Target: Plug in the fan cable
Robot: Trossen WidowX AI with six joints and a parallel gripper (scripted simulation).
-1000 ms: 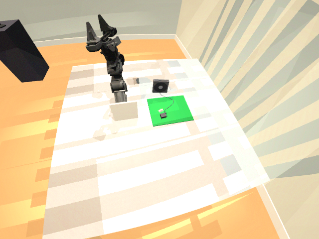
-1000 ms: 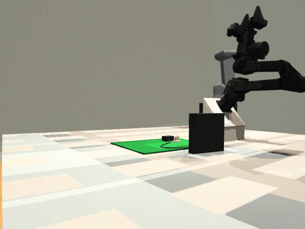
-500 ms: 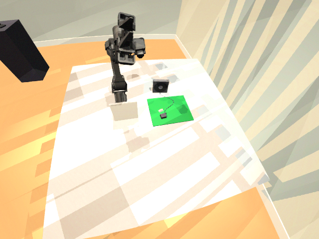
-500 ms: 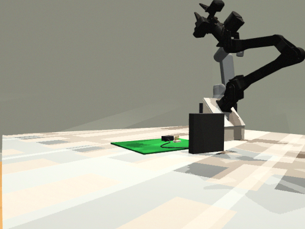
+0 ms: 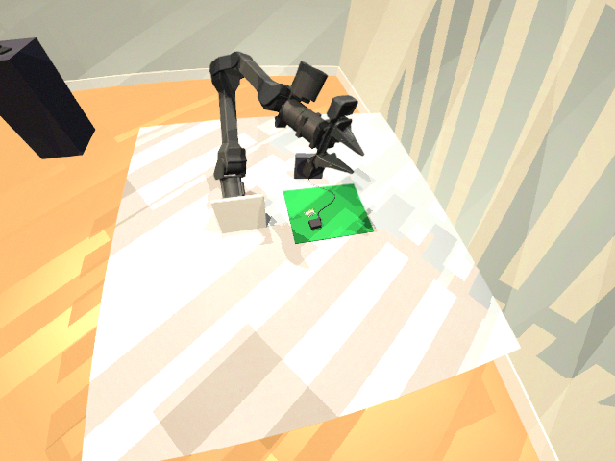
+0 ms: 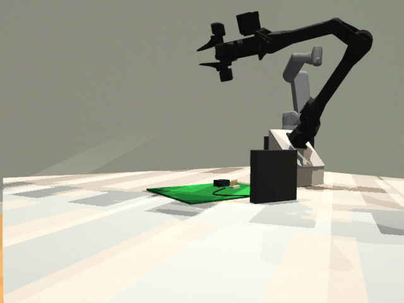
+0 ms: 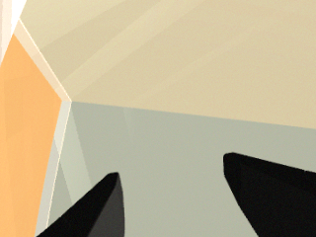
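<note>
Right now my gripper tip is 410 mm above the black plug, 130 mm to the right of it and 10 mm past it. Round my gripper tip: black fan: 370 mm to the left, 360 mm below, 10 mm ahead; four-pin header: 420 mm below, 180 mm to the left, 20 mm behind.
</note>
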